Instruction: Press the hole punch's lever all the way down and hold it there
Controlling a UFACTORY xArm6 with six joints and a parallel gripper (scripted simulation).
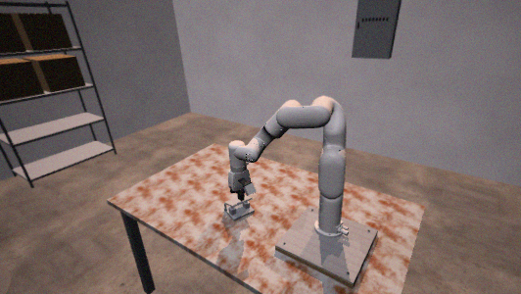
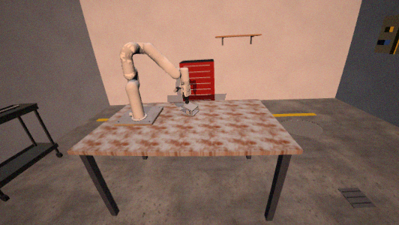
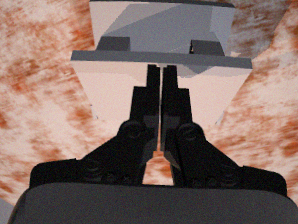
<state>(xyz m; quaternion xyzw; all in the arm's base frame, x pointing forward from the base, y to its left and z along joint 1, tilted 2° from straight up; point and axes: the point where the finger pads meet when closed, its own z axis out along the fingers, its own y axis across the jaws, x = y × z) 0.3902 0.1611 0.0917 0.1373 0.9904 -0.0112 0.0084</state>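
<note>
The hole punch lever lies 5 cm below my hand, 3 cm ahead of it and 1 cm to the right of it. Round my hand: grey hole punch (7 cm below, 4 cm ahead, 1 cm to the right).
</note>
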